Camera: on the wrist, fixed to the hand. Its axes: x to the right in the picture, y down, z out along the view.
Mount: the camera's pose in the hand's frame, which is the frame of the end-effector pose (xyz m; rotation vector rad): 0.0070 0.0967 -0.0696 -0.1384 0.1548 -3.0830
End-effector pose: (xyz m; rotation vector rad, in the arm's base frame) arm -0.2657 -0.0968 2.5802 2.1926 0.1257 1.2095
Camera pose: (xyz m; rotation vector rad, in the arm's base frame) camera -0.3367 -0.1387 2.6665 -0.1523 1.9953 -0.6179
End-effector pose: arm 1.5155 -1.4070 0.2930 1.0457 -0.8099 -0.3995
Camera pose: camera 1.5651 -1.3242 0.3632 -1.0489 -1.5112 2.2339
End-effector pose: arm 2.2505 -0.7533 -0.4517 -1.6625 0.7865 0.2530
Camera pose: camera 2.1786 -0.8257 -0.5136 -1.1670 -2.0432 -1.8465
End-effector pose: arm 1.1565 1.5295 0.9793 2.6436 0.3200 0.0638
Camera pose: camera 1.1770 1.4793 1.0856 -0.3114 2.9413 -0.5486
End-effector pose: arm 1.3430 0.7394 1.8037 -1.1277 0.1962 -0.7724
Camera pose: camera 1.3566 0.7034 1.6907 0.3098 1.1888 2.0595
